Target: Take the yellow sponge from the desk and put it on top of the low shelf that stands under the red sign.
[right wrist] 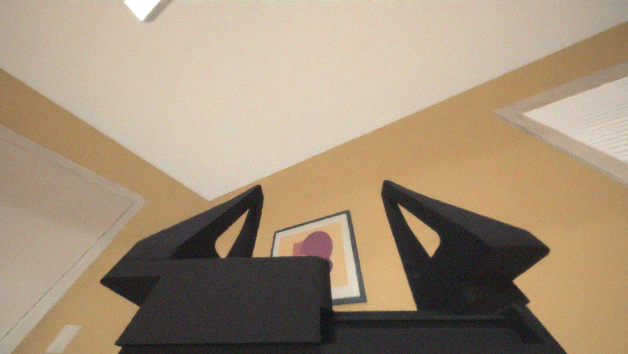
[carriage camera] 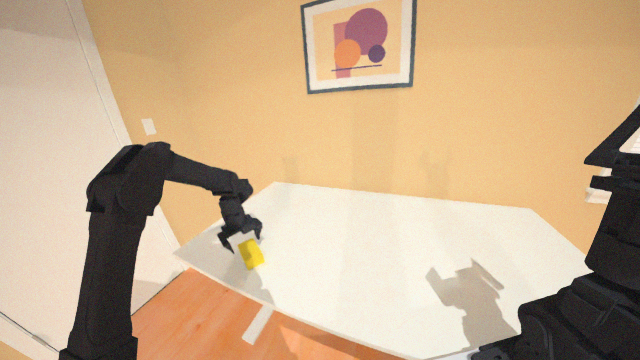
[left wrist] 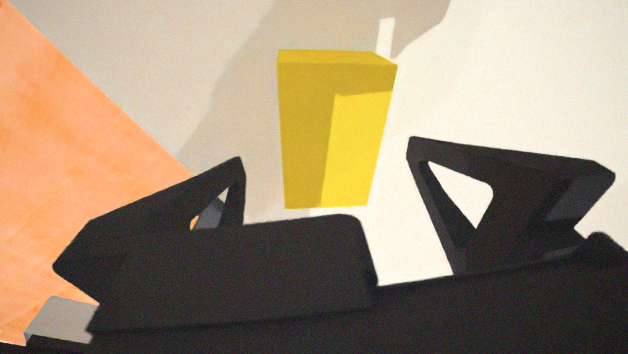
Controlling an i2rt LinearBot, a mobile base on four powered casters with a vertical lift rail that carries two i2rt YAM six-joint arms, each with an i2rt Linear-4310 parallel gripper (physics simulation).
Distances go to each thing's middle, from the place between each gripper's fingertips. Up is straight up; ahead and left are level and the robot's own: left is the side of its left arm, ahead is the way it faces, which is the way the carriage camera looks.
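Scene:
The yellow sponge (left wrist: 333,105) is 370 mm ahead of my right hand, 610 mm to the left of it and 490 mm below it. From that same right hand, the framed picture (carriage camera: 342,52) is 100 mm to the left, 870 mm ahead and 280 mm above.
My left gripper, meanwhile, is 40 mm above the yellow sponge and 10 mm to the left of it. As for the framed picture, counted from my left hand it is 730 mm above, 520 mm to the right and 500 mm ahead.

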